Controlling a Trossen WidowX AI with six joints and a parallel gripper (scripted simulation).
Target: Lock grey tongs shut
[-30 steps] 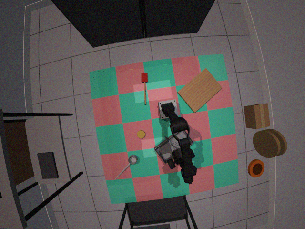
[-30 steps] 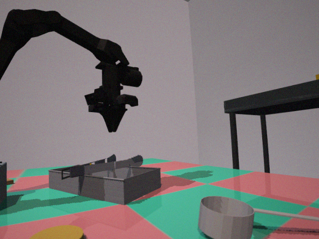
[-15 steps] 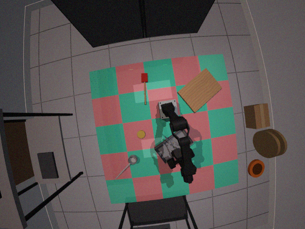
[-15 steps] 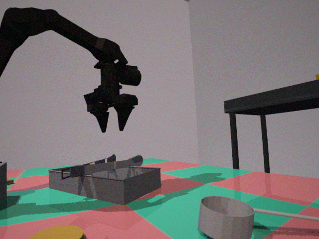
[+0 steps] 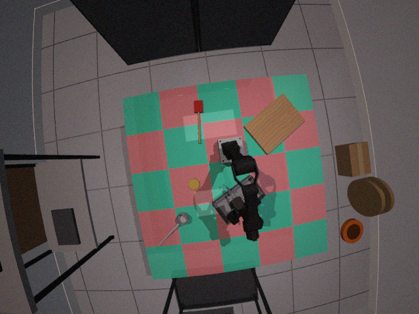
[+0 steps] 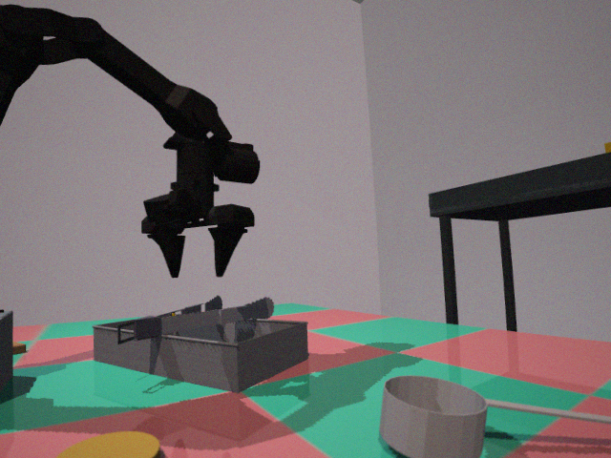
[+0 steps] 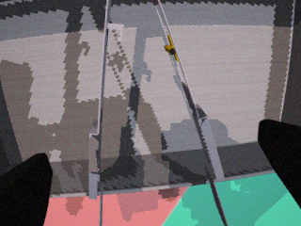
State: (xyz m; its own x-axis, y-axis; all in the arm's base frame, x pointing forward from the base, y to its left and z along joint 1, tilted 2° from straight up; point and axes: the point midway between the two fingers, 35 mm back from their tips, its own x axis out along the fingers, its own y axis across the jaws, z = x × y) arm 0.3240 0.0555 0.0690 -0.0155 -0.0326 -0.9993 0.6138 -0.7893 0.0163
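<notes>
Right now the yellow lock piece is 40 mm behind my gripper tip and 60 mm below it. The rest, counted from my gripper tip: wooden board (480 mm behind, 280 mm to the left, 120 mm below); yellow disc (110 mm behind, 270 mm to the right, 120 mm below); grey roasting tin (10 mm to the left, 100 mm below).
</notes>
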